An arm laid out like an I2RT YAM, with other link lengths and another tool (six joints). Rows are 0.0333 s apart.
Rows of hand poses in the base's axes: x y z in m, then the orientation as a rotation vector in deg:
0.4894, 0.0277, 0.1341, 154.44, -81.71, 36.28
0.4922, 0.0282, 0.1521, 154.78, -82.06, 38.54
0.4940, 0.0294, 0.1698, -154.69, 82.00, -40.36
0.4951, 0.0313, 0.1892, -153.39, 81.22, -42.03
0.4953, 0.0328, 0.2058, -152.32, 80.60, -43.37
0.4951, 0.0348, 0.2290, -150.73, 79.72, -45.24
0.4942, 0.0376, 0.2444, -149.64, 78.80, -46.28
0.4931, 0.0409, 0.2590, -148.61, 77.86, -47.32
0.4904, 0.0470, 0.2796, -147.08, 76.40, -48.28
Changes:
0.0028, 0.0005, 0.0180, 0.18, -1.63, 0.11
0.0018, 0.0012, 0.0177, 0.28, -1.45, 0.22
0.0011, 0.0019, 0.0194, 0.34, -1.61, 0.29
0.0002, 0.0015, 0.0166, 0.27, -1.31, 0.22
-0.0002, 0.0020, 0.0232, 0.42, -1.88, 0.31
-0.0009, 0.0028, 0.0154, 0.46, -1.26, 0.44
-0.0011, 0.0033, 0.0146, 0.41, -1.23, 0.46
-0.0027, 0.0061, 0.0206, 0.90, -1.59, 0.78

